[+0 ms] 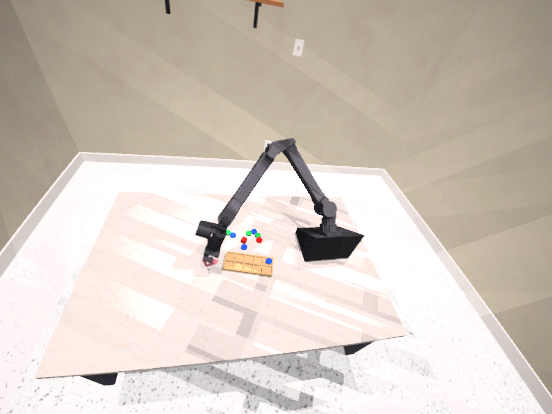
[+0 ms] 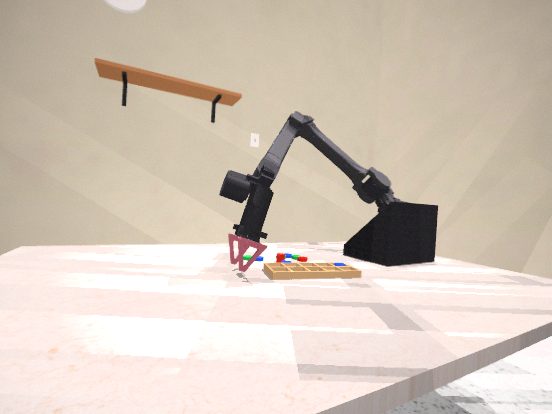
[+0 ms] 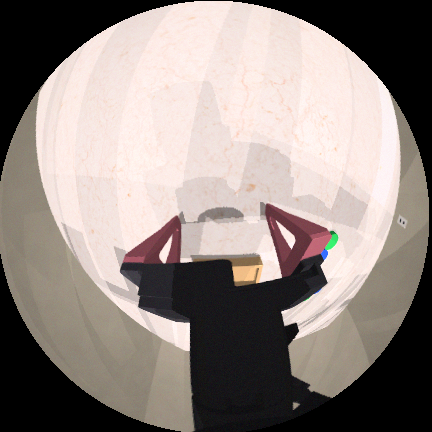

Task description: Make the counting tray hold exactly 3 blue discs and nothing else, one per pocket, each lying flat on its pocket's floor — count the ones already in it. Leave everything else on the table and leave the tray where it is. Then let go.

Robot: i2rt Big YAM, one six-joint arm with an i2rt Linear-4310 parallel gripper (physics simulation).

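The wooden counting tray (image 1: 248,274) (image 2: 315,275) (image 3: 247,262) has two rows of pockets. One blue disc (image 1: 268,261) (image 2: 339,264) is in the tray's back row at the right end; whether it lies flat is too small to tell. A blue disc (image 1: 244,247) lies on the table behind the tray. Another blue disc (image 1: 233,235) (image 2: 257,259) lies farther back at the left, and a third blue disc (image 1: 254,231) (image 2: 288,255) lies at the back. My gripper (image 1: 210,263) (image 2: 240,269) (image 3: 222,213) is open and empty, low over the table just left of the tray.
Green discs (image 1: 249,233) (image 1: 258,235) and a red disc (image 1: 259,240) (image 2: 302,259) lie behind the tray. A red piece (image 1: 244,240) (image 2: 280,257) is near them. Another green disc (image 1: 228,232) (image 3: 331,240) lies beside the back-left blue disc. The black arm base (image 1: 330,246) (image 2: 411,234) stands at the right.
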